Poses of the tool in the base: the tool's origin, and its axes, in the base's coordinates. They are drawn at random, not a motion.
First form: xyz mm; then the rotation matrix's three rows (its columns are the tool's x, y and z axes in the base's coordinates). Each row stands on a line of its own.
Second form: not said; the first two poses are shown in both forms.
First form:
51, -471, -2
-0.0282, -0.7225, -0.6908
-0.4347, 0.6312, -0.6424
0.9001, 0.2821, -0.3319
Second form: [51, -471, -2, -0.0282, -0.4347, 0.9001, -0.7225, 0.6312, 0.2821]
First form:
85, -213, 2
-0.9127, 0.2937, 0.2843
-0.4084, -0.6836, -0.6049
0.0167, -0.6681, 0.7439
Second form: [85, -213, 2, -0.9127, -0.4084, 0.0167, 0.2937, -0.6836, -0.6681]
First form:
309, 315, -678
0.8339, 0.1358, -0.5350
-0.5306, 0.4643, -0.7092
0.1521, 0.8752, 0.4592
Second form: [309, 315, -678, 0.8339, -0.5306, 0.1521, 0.1358, 0.4643, 0.8752]
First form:
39, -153, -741
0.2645, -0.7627, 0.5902
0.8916, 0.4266, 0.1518
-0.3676, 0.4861, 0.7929
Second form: [39, -153, -741, 0.2645, 0.8916, -0.3676, -0.7627, 0.4266, 0.4861]
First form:
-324, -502, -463
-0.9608, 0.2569, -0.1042
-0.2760, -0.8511, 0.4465
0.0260, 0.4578, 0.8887
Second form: [-324, -502, -463, -0.9608, -0.2760, 0.0260, 0.2569, -0.8511, 0.4578]
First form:
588, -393, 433
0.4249, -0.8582, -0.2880
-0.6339, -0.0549, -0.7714
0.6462, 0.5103, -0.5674
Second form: [588, -393, 433, 0.4249, -0.6339, 0.6462, -0.8582, -0.0549, 0.5103]
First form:
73, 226, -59
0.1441, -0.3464, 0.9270
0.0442, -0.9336, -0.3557
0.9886, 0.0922, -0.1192
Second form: [73, 226, -59, 0.1441, 0.0442, 0.9886, -0.3464, -0.9336, 0.0922]
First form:
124, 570, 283
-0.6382, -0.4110, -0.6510
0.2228, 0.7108, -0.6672
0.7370, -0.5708, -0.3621
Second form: [124, 570, 283, -0.6382, 0.2228, 0.7370, -0.4110, 0.7108, -0.5708]
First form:
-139, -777, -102
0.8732, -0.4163, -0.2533
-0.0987, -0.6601, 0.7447
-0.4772, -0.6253, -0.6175
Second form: [-139, -777, -102, 0.8732, -0.0987, -0.4772, -0.4163, -0.6601, -0.6253]
